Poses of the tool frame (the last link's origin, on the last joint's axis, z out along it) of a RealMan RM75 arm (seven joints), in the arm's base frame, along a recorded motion.
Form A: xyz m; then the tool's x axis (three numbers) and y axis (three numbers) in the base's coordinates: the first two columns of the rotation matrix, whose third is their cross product.
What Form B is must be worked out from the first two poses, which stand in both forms.
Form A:
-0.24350 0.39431 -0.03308 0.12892 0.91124 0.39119 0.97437 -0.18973 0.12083
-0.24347 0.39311 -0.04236 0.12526 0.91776 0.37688 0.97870 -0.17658 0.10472
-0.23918 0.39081 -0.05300 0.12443 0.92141 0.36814 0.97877 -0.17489 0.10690
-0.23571 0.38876 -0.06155 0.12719 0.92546 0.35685 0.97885 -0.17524 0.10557
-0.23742 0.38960 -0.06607 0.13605 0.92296 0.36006 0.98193 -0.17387 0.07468
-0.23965 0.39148 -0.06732 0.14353 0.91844 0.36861 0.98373 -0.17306 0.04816
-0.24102 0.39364 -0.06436 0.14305 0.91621 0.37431 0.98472 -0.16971 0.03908
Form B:
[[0.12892 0.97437 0.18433 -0.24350], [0.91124 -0.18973 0.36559 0.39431], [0.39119 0.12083 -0.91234 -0.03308], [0 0 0 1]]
[[0.12526 0.97870 0.16266 -0.24347], [0.91776 -0.17658 0.35574 0.39311], [0.37688 0.10472 -0.92033 -0.04236], [0 0 0 1]]
[[0.12443 0.97877 0.16288 -0.23918], [0.92141 -0.17489 0.34702 0.39081], [0.36814 0.10690 -0.92361 -0.05300], [0 0 0 1]]
[[0.12719 0.97885 0.16024 -0.23571], [0.92546 -0.17524 0.33588 0.38876], [0.35685 0.10557 -0.92818 -0.06155], [0 0 0 1]]
[[0.13605 0.98193 0.13153 -0.23742], [0.92296 -0.17387 0.34339 0.38960], [0.36006 0.07468 -0.92994 -0.06607], [0 0 0 1]]
[[0.14353 0.98373 0.10802 -0.23965], [0.91844 -0.17306 0.35570 0.39148], [0.36861 0.04816 -0.92834 -0.06732], [0 0 0 1]]
[[0.14305 0.98472 0.09933 -0.24102], [0.91621 -0.16971 0.36300 0.39364], [0.37431 0.03908 -0.92649 -0.06436], [0 0 0 1]]

